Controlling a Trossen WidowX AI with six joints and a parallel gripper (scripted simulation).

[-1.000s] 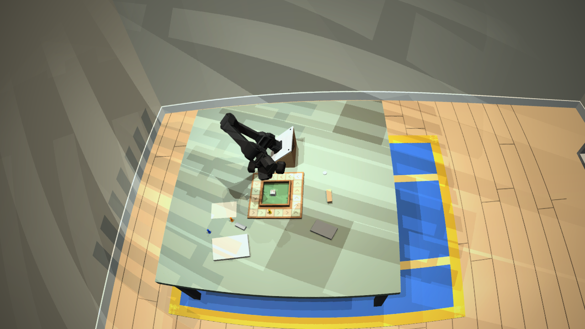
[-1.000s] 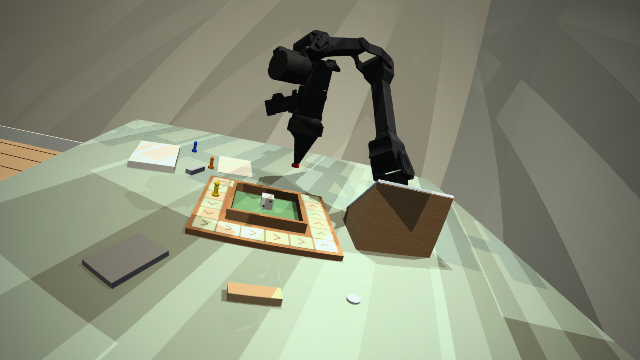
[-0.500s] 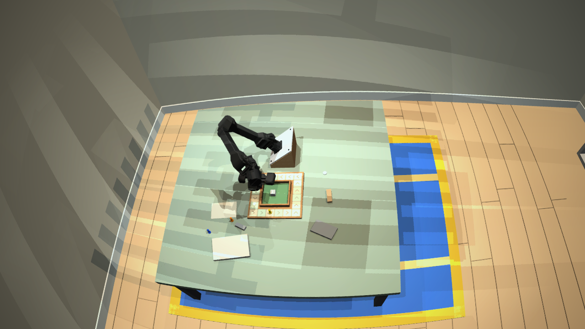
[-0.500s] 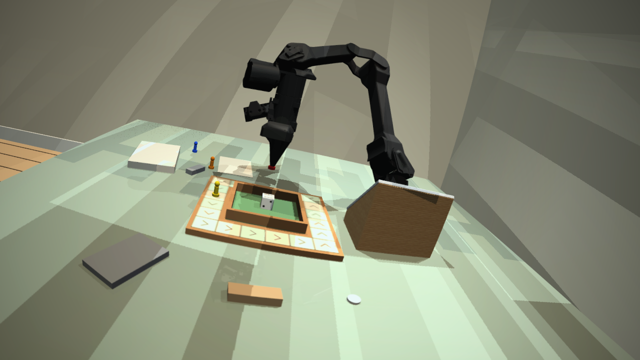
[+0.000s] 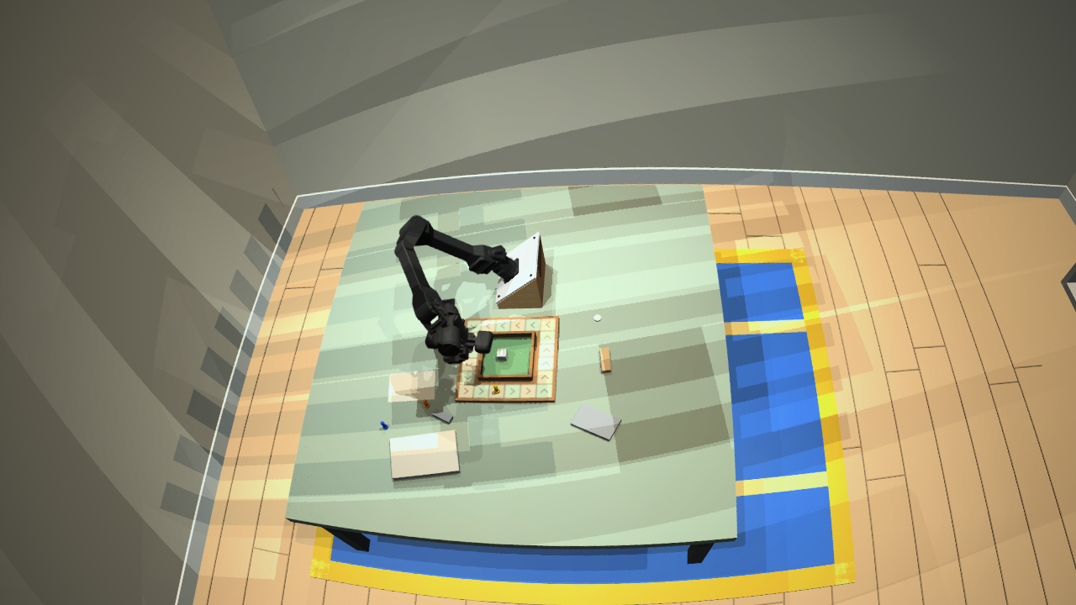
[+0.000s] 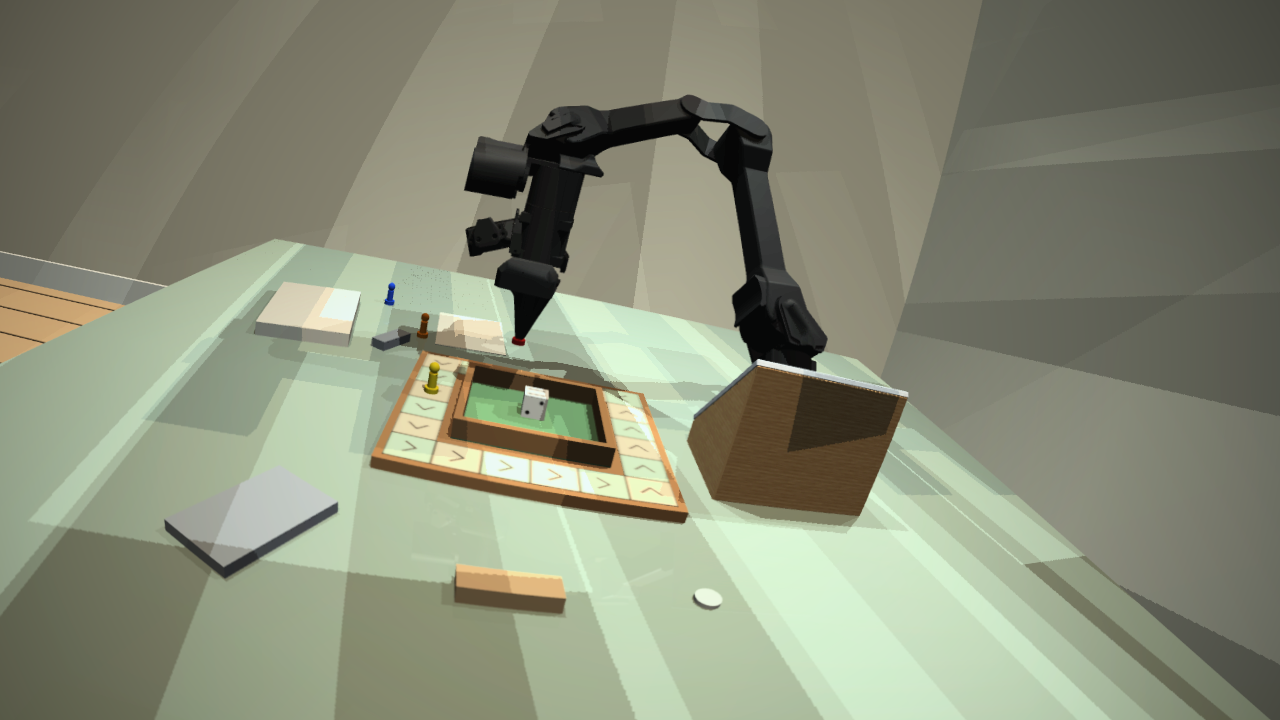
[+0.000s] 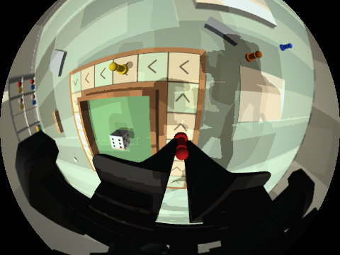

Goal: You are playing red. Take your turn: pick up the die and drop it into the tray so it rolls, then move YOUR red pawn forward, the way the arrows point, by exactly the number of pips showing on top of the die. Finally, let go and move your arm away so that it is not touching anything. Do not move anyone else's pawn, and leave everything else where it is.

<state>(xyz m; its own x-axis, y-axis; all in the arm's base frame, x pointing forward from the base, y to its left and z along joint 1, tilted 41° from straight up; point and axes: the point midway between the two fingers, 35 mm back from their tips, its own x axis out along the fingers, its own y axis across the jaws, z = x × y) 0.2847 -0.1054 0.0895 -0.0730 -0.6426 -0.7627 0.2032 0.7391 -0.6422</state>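
Now: gripper tip 20 mm past the die, 100 mm to the right of it and 40 mm above it. Also, from my gripper tip: yellow pawn 90 mm ahead, 80 mm to the left, 40 mm below; then green tray 20 mm behind, 110 mm to the left, 60 mm below; then red pawn 10 mm above.
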